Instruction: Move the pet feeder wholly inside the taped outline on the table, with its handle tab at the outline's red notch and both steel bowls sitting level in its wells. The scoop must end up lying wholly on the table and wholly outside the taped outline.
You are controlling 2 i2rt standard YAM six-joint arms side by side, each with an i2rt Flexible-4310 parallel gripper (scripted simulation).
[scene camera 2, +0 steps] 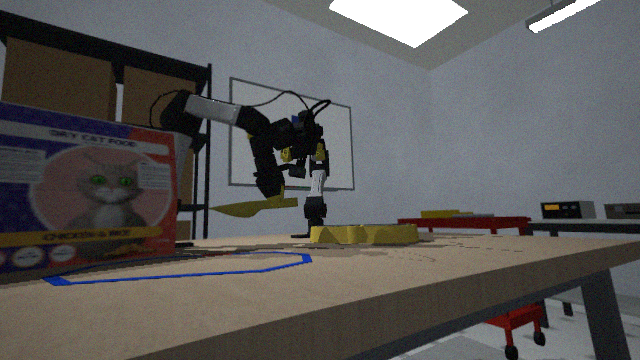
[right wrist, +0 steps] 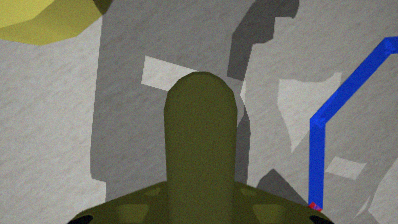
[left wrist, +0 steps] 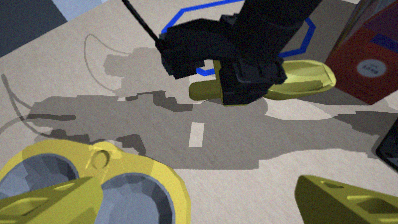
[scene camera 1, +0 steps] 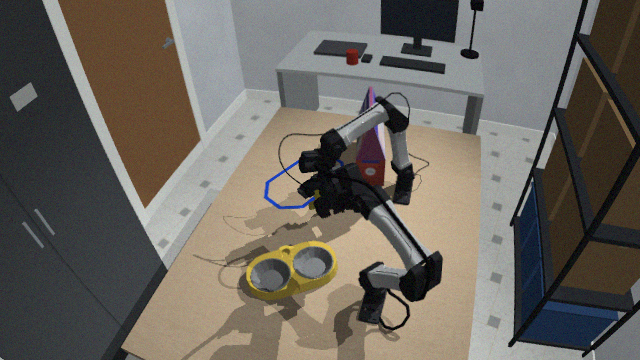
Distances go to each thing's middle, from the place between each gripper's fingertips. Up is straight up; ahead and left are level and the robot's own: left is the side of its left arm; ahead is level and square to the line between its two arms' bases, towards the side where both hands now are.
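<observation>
The yellow scoop (scene camera 2: 248,209) is 70 mm to the right of my right hand (scene camera 2: 278,207), 40 mm behind it and 10 mm below it. As for the yellow pet feeder (scene camera 2: 407,233), I find it 260 mm to the left of my right hand, 30 mm ahead of it and 100 mm below it. The blue taped outline (scene camera 2: 55,280) is 140 mm ahead of that same right hand, 210 mm to the right of it and 110 mm below it.
The yellow pet feeder sits 26 cm below my left hand, 12 cm ahead of it and 13 cm to the left of it. The yellow scoop is 20 cm to the right of my left hand, 5 cm ahead of it and 17 cm below it, while the blue taped outline is 34 cm to the right of my left hand, 24 cm ahead of it and 27 cm below it.
</observation>
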